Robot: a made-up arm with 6 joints.
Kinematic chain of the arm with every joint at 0, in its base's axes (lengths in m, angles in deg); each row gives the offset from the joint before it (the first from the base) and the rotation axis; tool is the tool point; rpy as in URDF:
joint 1: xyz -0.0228 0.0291 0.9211 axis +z
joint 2: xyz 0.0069 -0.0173 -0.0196 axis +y
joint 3: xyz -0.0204 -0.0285 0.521 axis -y
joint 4: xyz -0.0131 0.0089 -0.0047 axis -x
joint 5: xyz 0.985 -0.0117 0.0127 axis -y
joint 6: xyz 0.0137 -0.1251 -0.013 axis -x
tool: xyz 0.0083 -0.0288 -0.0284 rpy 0 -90 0
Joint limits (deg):
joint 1: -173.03..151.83
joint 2: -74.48..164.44
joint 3: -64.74..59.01
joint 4: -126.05..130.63
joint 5: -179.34..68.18
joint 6: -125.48..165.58
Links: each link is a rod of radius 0.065 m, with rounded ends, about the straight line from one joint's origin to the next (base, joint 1, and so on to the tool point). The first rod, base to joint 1, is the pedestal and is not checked.
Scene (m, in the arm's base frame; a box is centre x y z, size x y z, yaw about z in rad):
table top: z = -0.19
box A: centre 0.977 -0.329 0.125 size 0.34 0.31 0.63 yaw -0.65
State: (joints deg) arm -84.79 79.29 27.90 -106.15 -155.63 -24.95
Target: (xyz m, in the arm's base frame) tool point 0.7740 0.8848 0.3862
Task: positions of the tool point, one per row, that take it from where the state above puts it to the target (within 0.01 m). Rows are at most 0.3 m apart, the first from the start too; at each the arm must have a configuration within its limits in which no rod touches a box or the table.
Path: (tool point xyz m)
1: 0.2600 -0.9399 0.2907
2: 0.4936 -0.8721 0.3939
3: 0.7025 -0.7398 0.4971
4: 0.8683 -0.5536 0.5992
5: 0.9769 -0.3291 0.6989
6: 1.0654 -0.0915 0.6442
7: 1.0912 0.1664 0.5847
8: 1.0498 0.4275 0.5214
9: 0.9422 0.6729 0.4552
10: 0.7740 0.8848 0.3861

